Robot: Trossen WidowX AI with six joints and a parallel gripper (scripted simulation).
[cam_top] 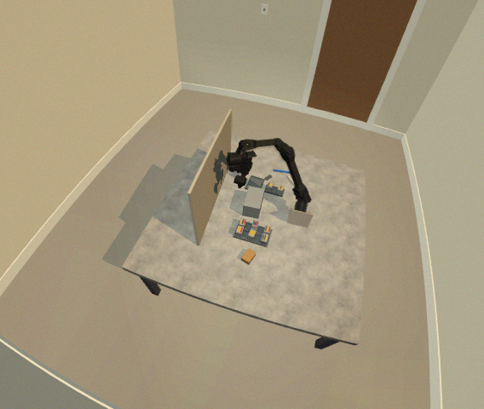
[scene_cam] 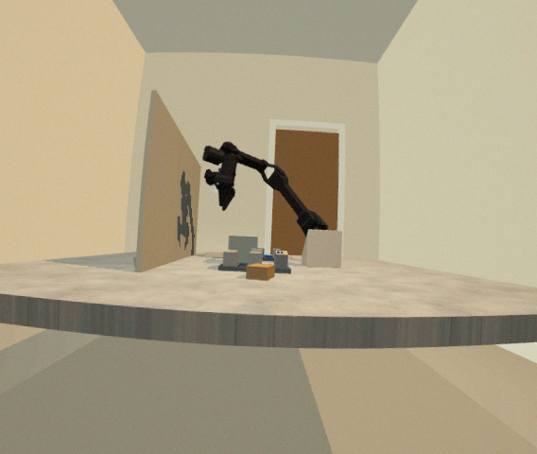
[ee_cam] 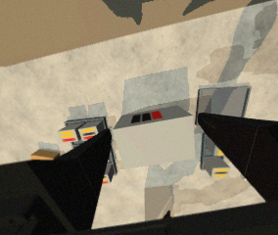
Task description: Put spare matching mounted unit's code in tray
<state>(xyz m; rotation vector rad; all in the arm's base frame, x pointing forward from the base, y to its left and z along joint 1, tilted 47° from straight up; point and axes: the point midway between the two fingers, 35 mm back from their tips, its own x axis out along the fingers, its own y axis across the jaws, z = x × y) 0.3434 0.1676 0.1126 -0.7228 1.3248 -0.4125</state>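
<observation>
The grey spare lies 150 mm below my gripper tip, 150 mm behind it and 140 mm to the left of it. Also, from my gripper tip: grey mounted unit: 150 mm below, 80 mm behind; then tall tan panel: 160 mm ahead, 30 mm above, 20 mm to the left; then grey tray: 200 mm to the right, 200 mm below, 30 mm behind.
</observation>
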